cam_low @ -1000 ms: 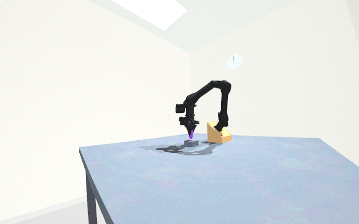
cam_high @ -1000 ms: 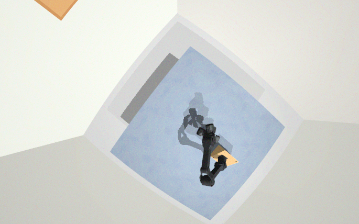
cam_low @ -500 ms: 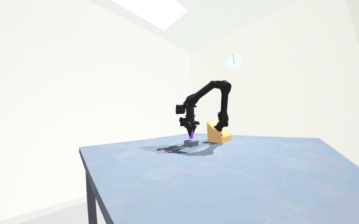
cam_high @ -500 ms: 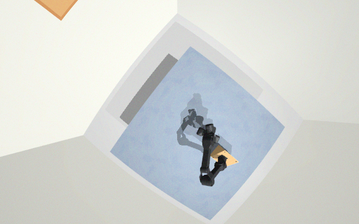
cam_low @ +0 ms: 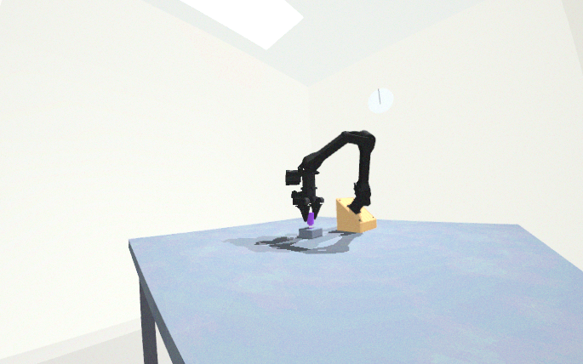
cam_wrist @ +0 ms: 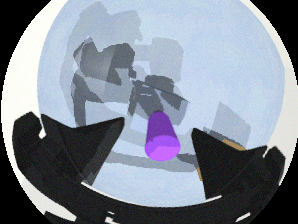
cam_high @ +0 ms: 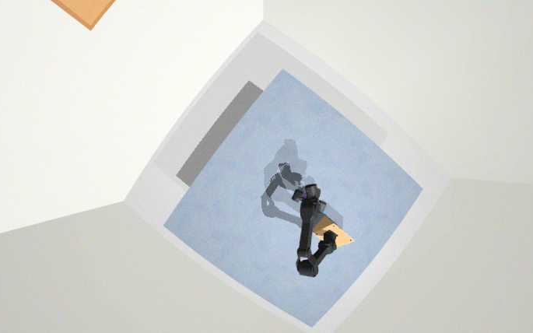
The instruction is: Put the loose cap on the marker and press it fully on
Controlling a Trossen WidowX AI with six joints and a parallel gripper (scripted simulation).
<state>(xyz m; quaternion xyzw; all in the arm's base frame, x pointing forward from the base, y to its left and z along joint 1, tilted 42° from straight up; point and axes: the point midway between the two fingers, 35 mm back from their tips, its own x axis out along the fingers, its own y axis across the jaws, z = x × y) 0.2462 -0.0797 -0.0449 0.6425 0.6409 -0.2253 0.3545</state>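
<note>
Now: gripper tip 10 mm below the purple cap. From my gripper tip the other things lie so: grey holder block 50 mm below.
</note>
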